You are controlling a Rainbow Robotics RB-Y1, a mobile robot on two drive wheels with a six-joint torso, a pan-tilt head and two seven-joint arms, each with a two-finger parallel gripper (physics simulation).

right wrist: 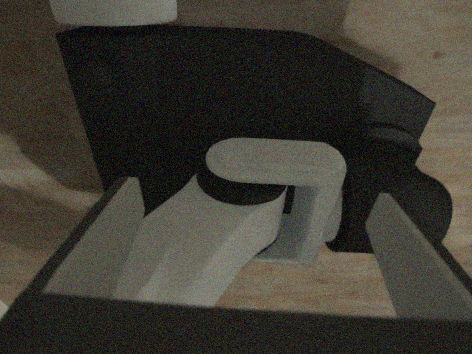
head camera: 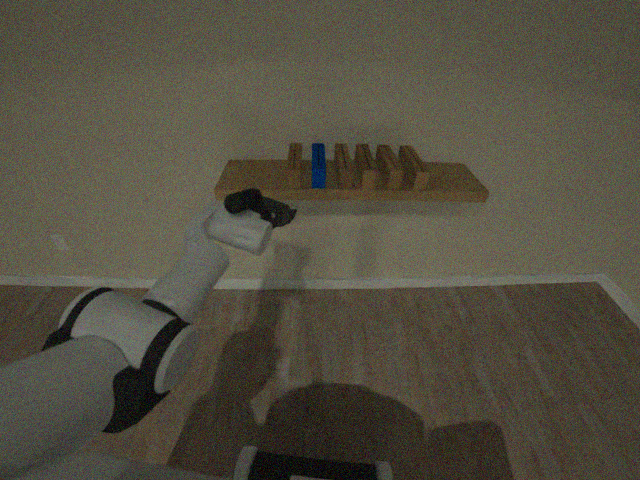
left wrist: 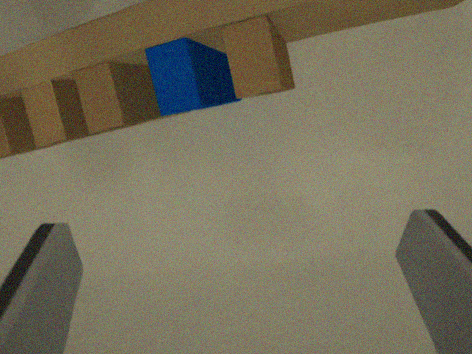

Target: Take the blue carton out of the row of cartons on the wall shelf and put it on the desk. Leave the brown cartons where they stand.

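Places are measured from the robot's base along level axes (x ahead, y left, z up), in centimetres.
Pixels of known places: left gripper, between the fingertips: (head camera: pixel 275 205) (left wrist: pixel 245 241); right gripper, between the fingertips: (right wrist: pixel 256 201).
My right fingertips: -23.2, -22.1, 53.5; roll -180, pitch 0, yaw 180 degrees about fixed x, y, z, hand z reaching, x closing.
Note:
Ahead of a thing's pixels: the offset from my right fingertips to its top centre, as dx, dy, dz. "*": to the spot under its first point. Level surfaces: height alone.
The blue carton @(+116.2, +31.2, +44.3) (head camera: pixel 318 166) (left wrist: pixel 175 77) stands upright second from the left in the row on the wall shelf @(dz +36.3) (head camera: pixel 253 173) (left wrist: pixel 345 22) in the head camera. A brown carton @(+115.0, +40.6, +44.3) (head camera: pixel 294 167) (left wrist: pixel 253 57) stands on one side of it, and several more, the nearest being this brown carton @(+117.4, +21.2, +44.3) (head camera: pixel 342 167) (left wrist: pixel 100 97), stand on the other. My left gripper (head camera: pixel 293 212) (left wrist: pixel 245 241) is open and empty. It appears below and left of the blue carton in the head camera, apart from it. My right gripper (right wrist: pixel 256 201) is open and empty. The desk does not show.
The shelf's front edge (head camera: pixel 361 195) lies just above my left gripper in the head camera. The wall (head camera: pixel 387 242) is behind and below the shelf, over the wooden floor @(dz -53.4) (head camera: pixel 413 330). In the right wrist view, white and black robot parts @(* -4.0, +12.3, -22.3) (right wrist: pixel 275 162) (right wrist: pixel 225 85) lie beyond the fingers.

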